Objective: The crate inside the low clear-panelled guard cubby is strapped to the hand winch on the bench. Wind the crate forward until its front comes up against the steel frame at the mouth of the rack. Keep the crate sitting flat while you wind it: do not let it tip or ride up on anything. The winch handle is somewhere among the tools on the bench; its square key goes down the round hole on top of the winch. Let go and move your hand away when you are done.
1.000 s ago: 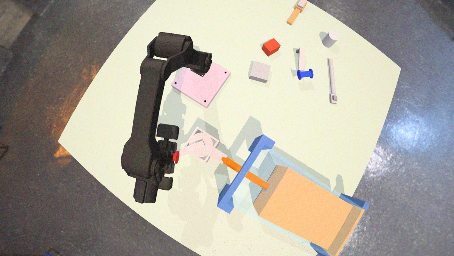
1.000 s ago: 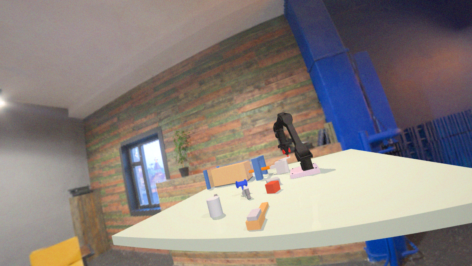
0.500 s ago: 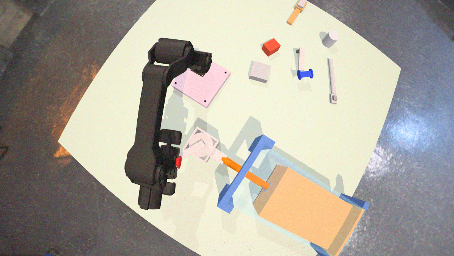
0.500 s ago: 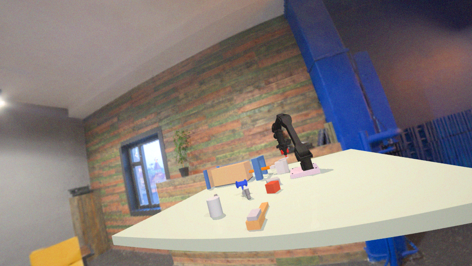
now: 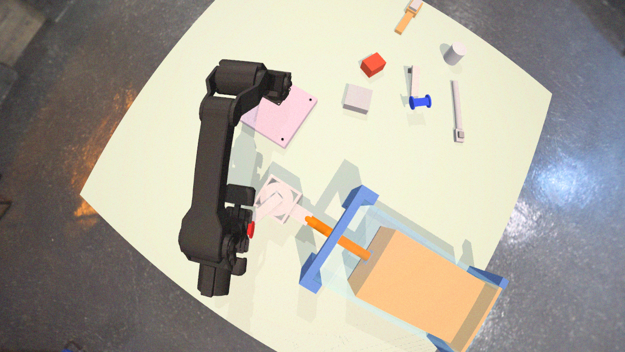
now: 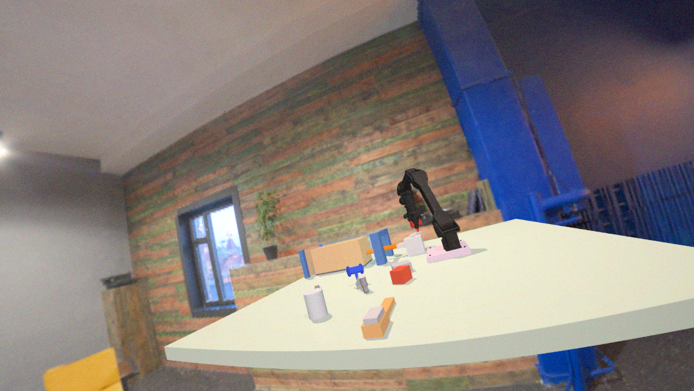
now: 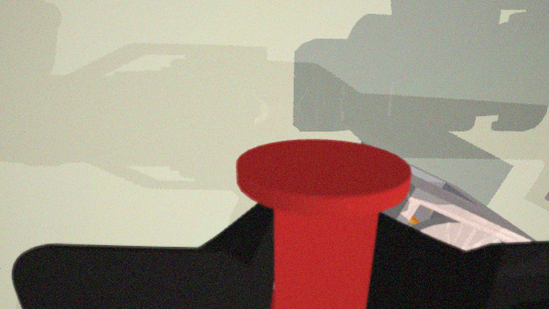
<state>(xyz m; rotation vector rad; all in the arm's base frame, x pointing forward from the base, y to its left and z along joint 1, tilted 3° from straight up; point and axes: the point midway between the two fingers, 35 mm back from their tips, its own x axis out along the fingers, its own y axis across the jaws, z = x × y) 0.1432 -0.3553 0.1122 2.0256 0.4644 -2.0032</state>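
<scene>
Now: the blue steel frame 19 cm ahead of my gripper tip, 9 cm to the left of it and 1 cm below it. Round my gripper tip: crank handle with red knob 1 cm ahead, 4 cm to the left, 1 cm below; then clear-panelled guard cubby 43 cm ahead, 9 cm to the left; then grey winch 1 cm ahead, 9 cm to the left, 8 cm below.
</scene>
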